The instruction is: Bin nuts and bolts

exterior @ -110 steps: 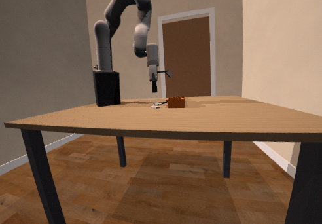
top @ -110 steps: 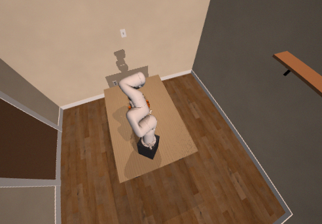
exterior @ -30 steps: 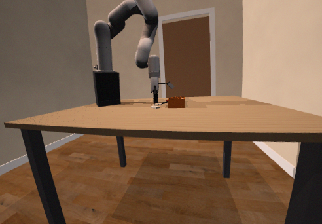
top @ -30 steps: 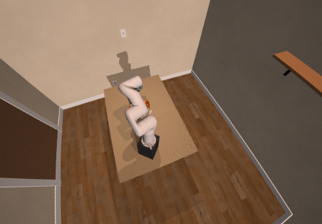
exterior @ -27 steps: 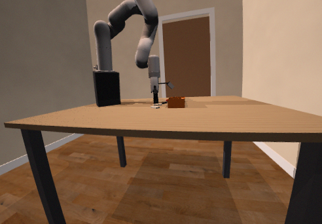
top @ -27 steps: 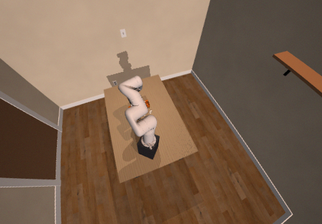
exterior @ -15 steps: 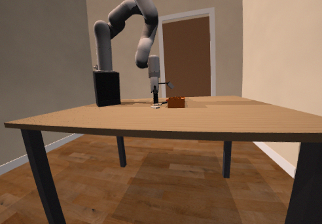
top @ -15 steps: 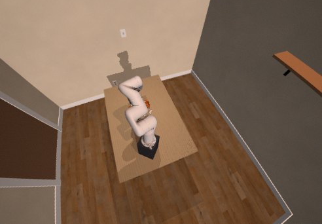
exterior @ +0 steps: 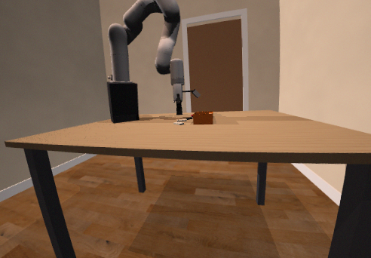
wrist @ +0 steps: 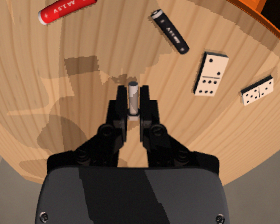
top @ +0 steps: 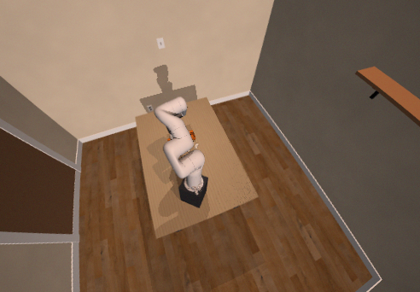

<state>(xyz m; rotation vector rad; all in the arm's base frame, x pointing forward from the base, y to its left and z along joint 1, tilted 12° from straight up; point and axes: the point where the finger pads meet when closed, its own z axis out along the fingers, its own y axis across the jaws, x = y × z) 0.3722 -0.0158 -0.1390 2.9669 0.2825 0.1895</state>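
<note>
The grey nut is 140 mm ahead of my hand, 20 mm to the left of it and 40 mm below it. Round my hand: grey metal bolt (10 mm behind, 20 mm below); red cylinder (70 mm ahead, 70 mm to the left, 40 mm below); dark cylinder (60 mm ahead, 20 mm to the right, 40 mm below).
</note>
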